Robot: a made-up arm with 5 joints.
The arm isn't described. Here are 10 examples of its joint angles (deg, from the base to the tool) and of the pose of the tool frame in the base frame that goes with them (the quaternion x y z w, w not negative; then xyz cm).
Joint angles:
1: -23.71 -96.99 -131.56 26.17 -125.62
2: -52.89 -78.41 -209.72 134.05 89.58
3: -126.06 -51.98 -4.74 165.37 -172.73
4: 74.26 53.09 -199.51 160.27 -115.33
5: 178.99 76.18 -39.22 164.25 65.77
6: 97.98 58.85 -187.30 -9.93 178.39
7: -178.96 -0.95 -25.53 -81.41 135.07
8: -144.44 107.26 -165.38 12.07 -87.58
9: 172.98 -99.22 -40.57 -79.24 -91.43
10: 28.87 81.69 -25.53 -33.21 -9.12
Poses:
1: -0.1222 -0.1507 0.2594 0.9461 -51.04 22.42 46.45
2: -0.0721 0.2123 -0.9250 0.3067 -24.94 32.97 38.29
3: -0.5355 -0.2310 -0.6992 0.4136 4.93 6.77 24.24
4: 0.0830 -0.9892 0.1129 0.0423 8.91 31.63 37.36
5: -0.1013 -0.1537 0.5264 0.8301 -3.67 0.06 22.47
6: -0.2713 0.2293 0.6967 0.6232 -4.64 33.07 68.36
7: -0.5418 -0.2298 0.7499 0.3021 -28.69 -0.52 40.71
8: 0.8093 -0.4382 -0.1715 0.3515 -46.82 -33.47 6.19
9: -0.2244 0.2474 -0.7138 0.6156 26.31 -3.24 50.16
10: 0.9266 0.3190 -0.1960 0.0341 6.65 3.67 -11.59
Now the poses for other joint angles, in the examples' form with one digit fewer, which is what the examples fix.
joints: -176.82 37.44 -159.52 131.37 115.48
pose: 0.828 0.555 0.070 0.041 -39.6 -2.2 36.9
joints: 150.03 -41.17 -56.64 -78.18 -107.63
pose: 0.022 -0.027 -0.932 0.361 -1.5 0.9 64.8
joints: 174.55 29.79 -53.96 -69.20 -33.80
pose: 0.168 -0.665 -0.244 0.685 -40.4 3.9 32.7
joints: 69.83 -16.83 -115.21 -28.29 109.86
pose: -0.160 0.058 -0.003 0.985 1.9 5.2 80.4
